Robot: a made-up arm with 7 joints.
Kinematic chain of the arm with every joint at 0, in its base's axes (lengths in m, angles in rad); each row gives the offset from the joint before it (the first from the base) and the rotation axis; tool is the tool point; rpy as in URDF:
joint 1: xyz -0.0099 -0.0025 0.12 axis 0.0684 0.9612 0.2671
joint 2: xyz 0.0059 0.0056 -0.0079 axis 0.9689 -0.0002 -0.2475
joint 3: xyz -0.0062 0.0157 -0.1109 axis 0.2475 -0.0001 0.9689
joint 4: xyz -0.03 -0.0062 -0.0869 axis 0.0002 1 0
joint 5: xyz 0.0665 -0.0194 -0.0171 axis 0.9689 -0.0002 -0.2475
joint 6: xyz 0.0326 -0.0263 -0.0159 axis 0.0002 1 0
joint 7: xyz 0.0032 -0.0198 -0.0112 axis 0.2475 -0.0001 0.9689
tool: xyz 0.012 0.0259 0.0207 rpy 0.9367 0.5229 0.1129
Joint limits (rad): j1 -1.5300..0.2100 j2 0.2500..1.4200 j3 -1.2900..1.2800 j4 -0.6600..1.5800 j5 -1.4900..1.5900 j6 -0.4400..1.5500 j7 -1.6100..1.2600
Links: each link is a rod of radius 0.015 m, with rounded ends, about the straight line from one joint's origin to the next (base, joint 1, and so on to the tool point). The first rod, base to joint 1, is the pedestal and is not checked.
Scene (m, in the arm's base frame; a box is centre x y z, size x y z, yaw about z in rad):
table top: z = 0
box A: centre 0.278 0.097 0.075 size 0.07 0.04 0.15 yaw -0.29
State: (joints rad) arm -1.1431 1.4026 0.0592 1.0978 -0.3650 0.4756 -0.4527
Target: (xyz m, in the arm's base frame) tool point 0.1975 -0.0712 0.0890
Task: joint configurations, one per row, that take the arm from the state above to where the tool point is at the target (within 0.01 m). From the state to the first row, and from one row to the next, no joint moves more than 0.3 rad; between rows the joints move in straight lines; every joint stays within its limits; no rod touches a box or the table.
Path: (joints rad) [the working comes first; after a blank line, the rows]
Joints at the target: -1.2245 0.4163 -0.5235 -0.1791 -0.5524 0.2929 -0.5325
Straight joint move there: touches box A.

1: -1.2205 1.4061 0.0746 0.8102 -0.5847 0.6905 -0.5091
2: -1.2979 1.4096 0.0901 0.5227 -0.8044 0.9054 -0.5655
3: -1.3752 1.4130 0.1055 0.2351 -1.0242 1.1202 -0.6219
4: -1.4526 1.4165 0.1209 -0.0525 -1.2439 1.3351 -0.6783
5: -1.5300 1.4200 0.1364 -0.3401 -1.4636 1.5500 -0.7347
6: -1.5300 1.1275 0.1674 -0.1960 -1.4008 1.3363 -0.5875
7: -1.5300 0.8350 0.1985 -0.0519 -1.3381 1.1227 -0.4404
8: -1.5300 0.5425 0.2296 0.0922 -1.2753 0.9090 -0.2933
9: -1.5300 0.2500 0.2606 0.2363 -1.2126 0.6954 -0.1461
10: -1.4282 0.3054 -0.0007 0.0978 -0.9925 0.5612 -0.2749
11: -1.3263 0.3609 -0.2621 -0.0406 -0.7725 0.4271 -0.4037
12: -1.2245 0.4163 -0.5235 -0.1791 -0.5524 0.2929 -0.5325

